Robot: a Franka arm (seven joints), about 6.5 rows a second.
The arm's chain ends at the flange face. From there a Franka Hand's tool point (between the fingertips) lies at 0.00 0.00 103.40 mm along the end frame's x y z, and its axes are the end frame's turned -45 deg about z.
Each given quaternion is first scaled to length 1.
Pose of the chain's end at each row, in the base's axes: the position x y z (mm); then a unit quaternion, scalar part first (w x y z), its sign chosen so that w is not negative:
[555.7 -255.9 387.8 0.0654 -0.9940 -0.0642 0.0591]
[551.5 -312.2 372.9 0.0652 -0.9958 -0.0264 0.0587]
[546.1 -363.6 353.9 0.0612 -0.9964 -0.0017 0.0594]
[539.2 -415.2 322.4 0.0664 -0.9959 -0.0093 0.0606]
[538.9 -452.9 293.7 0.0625 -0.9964 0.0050 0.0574]
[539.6 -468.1 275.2 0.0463 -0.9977 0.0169 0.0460]
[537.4 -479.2 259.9 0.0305 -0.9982 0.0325 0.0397]
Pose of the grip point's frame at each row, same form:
[542.7 -243.2 286.0 0.0830 -0.8938 -0.4397 0.0296]
[539.1 -299.1 271.1 0.0827 -0.9099 -0.4055 0.0293]
[533.8 -351.0 252.0 0.0793 -0.9199 -0.3829 0.0315]
[526.6 -401.6 220.7 0.0845 -0.9165 -0.3897 0.0306]
[527.1 -440.0 191.8 0.0797 -0.9224 -0.3767 0.0291]
[530.3 -458.4 172.7 0.0604 -0.9282 -0.3662 0.0248]
[529.4 -472.6 157.0 0.0434 -0.9347 -0.3520 0.0250]

